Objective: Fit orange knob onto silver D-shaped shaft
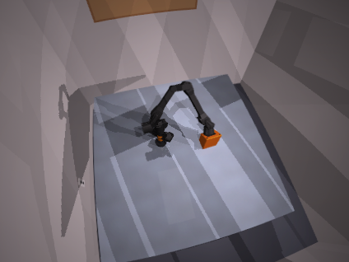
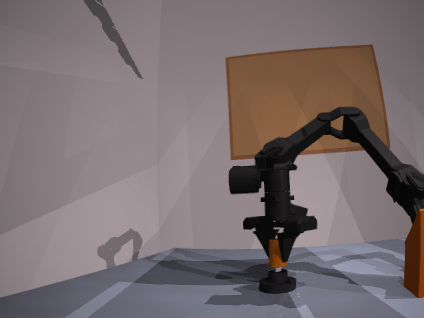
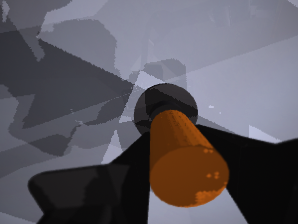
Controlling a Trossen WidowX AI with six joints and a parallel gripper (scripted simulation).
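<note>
Right now my gripper tip is 4 cm above the pedestal. Also, from my gripper tip: orange knob: 3 cm above.
</note>
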